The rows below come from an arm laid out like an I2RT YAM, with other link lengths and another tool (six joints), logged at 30 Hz.
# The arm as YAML. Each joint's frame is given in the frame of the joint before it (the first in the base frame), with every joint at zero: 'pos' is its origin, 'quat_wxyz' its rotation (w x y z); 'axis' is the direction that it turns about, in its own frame. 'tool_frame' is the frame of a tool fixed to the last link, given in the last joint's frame.
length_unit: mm
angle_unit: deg
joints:
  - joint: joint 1
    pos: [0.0, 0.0, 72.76]
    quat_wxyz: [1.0, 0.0, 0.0, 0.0]
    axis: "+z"
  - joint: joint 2
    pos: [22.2, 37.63, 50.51]
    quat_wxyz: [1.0, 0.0, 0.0, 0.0]
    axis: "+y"
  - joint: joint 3
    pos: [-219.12, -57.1, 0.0]
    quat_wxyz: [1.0, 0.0, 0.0, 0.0]
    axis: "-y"
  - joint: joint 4
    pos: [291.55, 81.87, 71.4]
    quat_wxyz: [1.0, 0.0, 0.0, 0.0]
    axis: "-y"
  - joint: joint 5
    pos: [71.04, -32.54, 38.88]
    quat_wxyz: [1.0, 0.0, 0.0, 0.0]
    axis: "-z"
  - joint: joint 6
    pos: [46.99, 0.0, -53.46]
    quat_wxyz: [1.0, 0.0, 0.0, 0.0]
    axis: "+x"
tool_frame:
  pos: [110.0, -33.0, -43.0]
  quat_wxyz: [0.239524, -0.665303, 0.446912, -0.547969]
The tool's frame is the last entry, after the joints.
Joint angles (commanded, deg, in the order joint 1, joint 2, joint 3, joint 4, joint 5, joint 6), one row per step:
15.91, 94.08, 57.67, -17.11, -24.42, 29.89
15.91, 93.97, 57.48, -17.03, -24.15, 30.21
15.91, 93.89, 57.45, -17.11, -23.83, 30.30
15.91, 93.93, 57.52, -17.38, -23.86, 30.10
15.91, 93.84, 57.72, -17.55, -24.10, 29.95
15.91, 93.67, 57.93, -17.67, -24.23, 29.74
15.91, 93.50, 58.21, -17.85, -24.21, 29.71
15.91, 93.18, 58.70, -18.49, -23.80, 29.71
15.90, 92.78, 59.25, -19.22, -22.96, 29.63
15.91, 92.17, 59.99, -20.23, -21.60, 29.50
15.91, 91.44, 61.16, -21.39, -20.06, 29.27
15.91, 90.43, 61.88, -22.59, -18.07, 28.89
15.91, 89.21, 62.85, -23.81, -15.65, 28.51
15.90, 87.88, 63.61, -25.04, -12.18, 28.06
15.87, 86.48, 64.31, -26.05, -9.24, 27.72
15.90, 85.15, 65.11, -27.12, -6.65, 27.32
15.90, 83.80, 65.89, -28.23, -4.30, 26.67
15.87, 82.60, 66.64, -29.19, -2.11, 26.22
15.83, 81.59, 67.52, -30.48, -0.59, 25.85
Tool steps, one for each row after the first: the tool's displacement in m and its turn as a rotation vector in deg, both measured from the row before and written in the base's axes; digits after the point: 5 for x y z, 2 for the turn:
-0.00039, -0.00054, -0.00050, -0.08, 0.11, -0.40
0.00005, -0.00075, -0.00001, -0.22, 0.01, -0.26
-0.00059, -0.00027, -0.00020, -0.12, 0.13, 0.17
0.00044, 0.00063, 0.00174, 0.16, -0.14, 0.25
0.00099, 0.00044, 0.00228, 0.09, -0.34, 0.23
0.00123, 0.00027, 0.00256, 0.05, -0.28, 0.01
0.00143, -0.00068, 0.00393, -0.27, -0.25, -0.25
0.00212, -0.00178, 0.00438, -0.62, -0.44, -0.46
0.00294, -0.00286, 0.00623, -1.00, -0.69, -0.72
0.00487, -0.00300, 0.00957, -1.07, -1.16, -0.78
0.00311, -0.00492, 0.00833, -1.53, -1.12, -0.96
0.00458, -0.00575, 0.01137, -1.73, -1.61, -1.25
0.00426, -0.00901, 0.01062, -2.55, -1.73, -1.92
0.00363, -0.00783, 0.01167, -2.02, -1.77, -1.72
0.00271, -0.00676, 0.01219, -1.79, -1.67, -1.42
0.00186, -0.00680, 0.01241, -1.77, -1.63, -1.14
0.00153, -0.00647, 0.01166, -1.53, -1.49, -1.24
-0.00012, -0.00502, 0.01074, -1.12, -0.95, -0.86

